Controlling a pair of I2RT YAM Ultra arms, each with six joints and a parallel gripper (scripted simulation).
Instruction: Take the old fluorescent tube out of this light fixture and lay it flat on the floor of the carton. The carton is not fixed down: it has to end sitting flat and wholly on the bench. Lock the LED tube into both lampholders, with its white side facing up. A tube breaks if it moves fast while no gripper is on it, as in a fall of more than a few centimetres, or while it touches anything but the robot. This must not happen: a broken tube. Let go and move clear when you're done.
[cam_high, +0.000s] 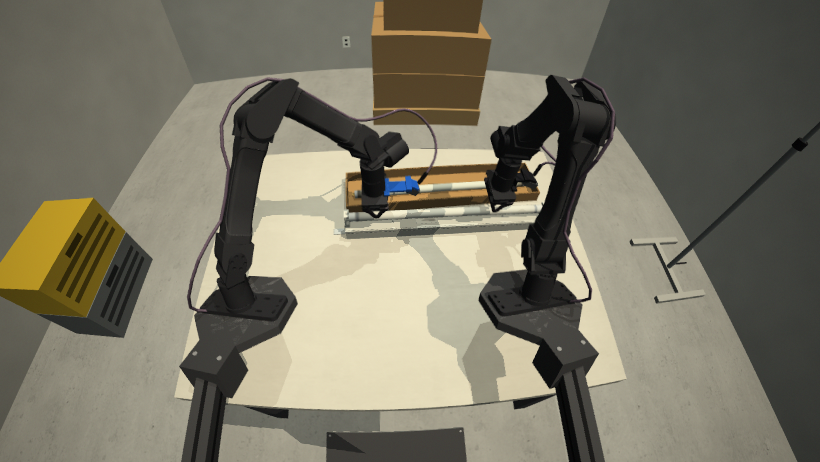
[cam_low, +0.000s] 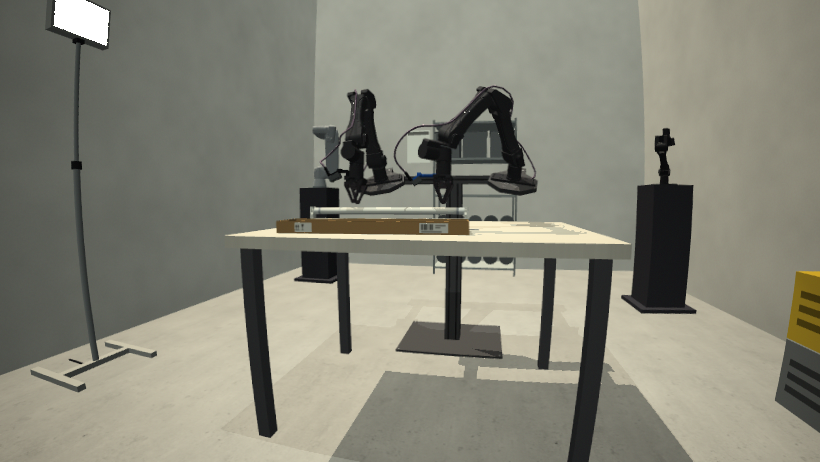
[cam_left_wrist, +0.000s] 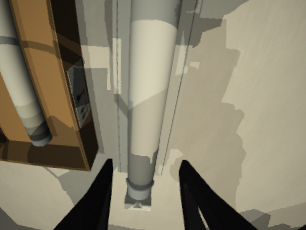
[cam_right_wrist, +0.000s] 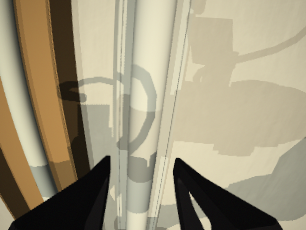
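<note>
Right now my right hand is 12 cm to the right of the LED tube and 4 cm above it. From my right hand the other things lie so: old fluorescent tube (15 cm ahead, 12 cm to the left, 9 cm below); white light fixture (12 cm to the left, 5 cm below); brown carton (15 cm ahead, 12 cm to the left, 8 cm below).
</note>
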